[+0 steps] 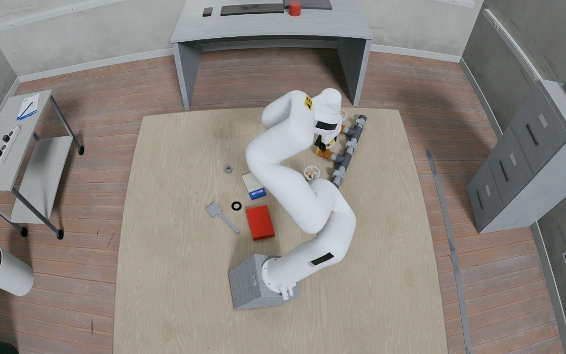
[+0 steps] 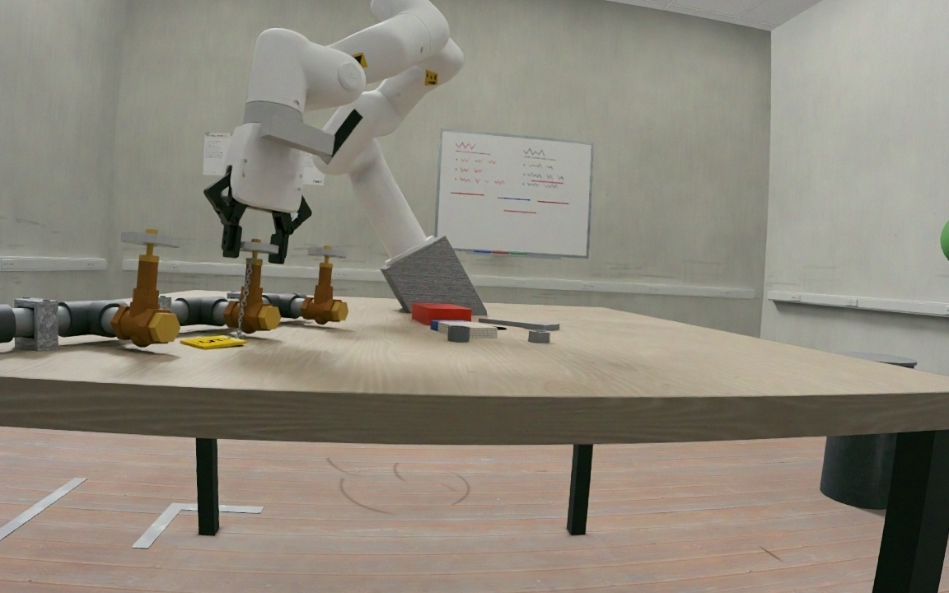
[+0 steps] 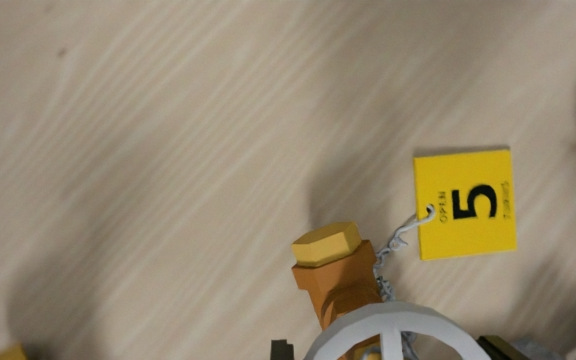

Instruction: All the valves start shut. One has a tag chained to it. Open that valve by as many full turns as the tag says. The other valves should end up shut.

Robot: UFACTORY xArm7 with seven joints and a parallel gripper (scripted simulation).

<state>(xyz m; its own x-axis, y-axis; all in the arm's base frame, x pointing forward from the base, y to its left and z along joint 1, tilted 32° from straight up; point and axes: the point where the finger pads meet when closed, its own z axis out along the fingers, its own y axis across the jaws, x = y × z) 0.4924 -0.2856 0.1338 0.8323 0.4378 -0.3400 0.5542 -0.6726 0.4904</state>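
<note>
Now: the yellow tag 80 mm ahead of my hand, 30 mm to the right of it and 110 mm below it. The rest, counted from my hand: blue-and-white box (70 mm behind, 310 mm to the left, 110 mm below); then red block (240 mm behind, 320 mm to the left, 100 mm below); then grey nut (30 mm ahead, 400 mm to the left, 110 mm below).
</note>
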